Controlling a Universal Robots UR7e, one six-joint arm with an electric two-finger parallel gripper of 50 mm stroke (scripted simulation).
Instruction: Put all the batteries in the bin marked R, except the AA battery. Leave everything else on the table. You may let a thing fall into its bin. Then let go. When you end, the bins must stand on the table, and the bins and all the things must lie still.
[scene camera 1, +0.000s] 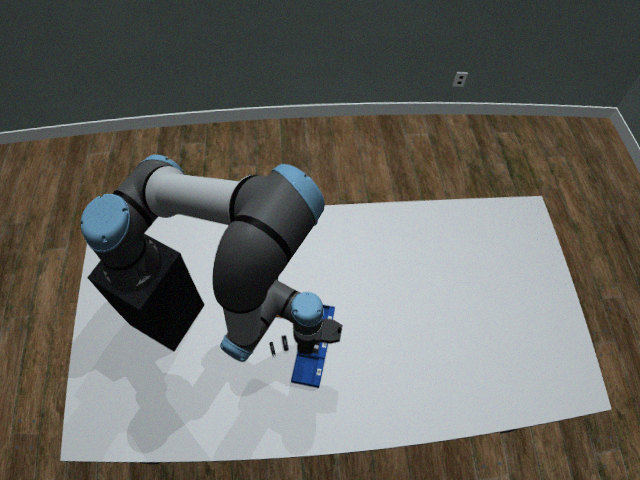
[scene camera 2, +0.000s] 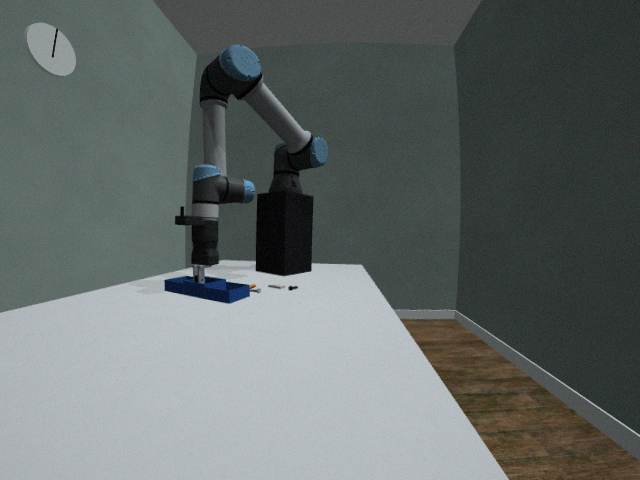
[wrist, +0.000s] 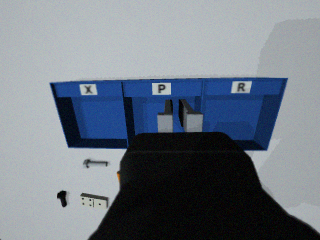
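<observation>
You can find my gripper (scene camera 2: 199, 287) in the scene, and there's a view of the same gripper (wrist: 175, 108) from the wrist too.
</observation>
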